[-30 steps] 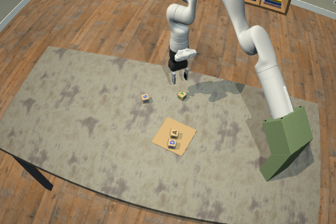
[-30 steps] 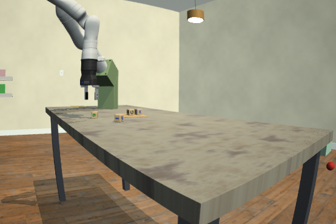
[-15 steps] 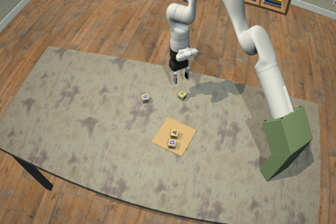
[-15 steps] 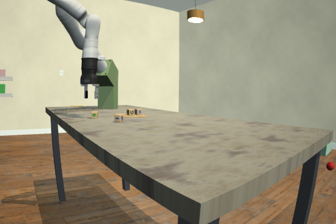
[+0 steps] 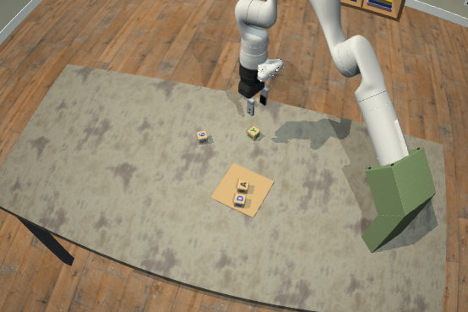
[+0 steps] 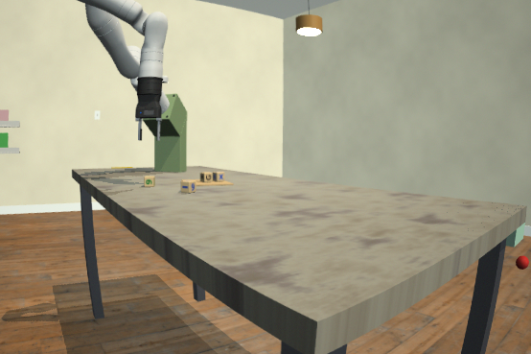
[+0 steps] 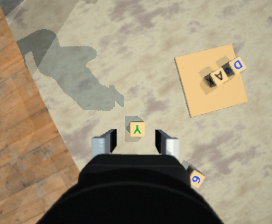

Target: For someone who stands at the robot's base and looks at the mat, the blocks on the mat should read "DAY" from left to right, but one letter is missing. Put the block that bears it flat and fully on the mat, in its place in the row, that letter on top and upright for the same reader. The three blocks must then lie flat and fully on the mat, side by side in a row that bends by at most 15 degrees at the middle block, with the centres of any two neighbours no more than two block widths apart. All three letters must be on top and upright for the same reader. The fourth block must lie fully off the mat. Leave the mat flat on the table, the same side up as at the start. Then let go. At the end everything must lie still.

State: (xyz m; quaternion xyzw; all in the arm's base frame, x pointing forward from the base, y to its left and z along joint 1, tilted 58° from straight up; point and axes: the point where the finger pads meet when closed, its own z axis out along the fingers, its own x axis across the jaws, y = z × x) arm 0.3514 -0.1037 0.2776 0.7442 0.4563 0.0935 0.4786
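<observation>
The Y block lies 14 cm below my hand. From my hand the other things lie so: 6 block (17 cm ahead, 2 cm to the left, 14 cm below); then D block (5 cm ahead, 25 cm to the left, 13 cm below).
</observation>
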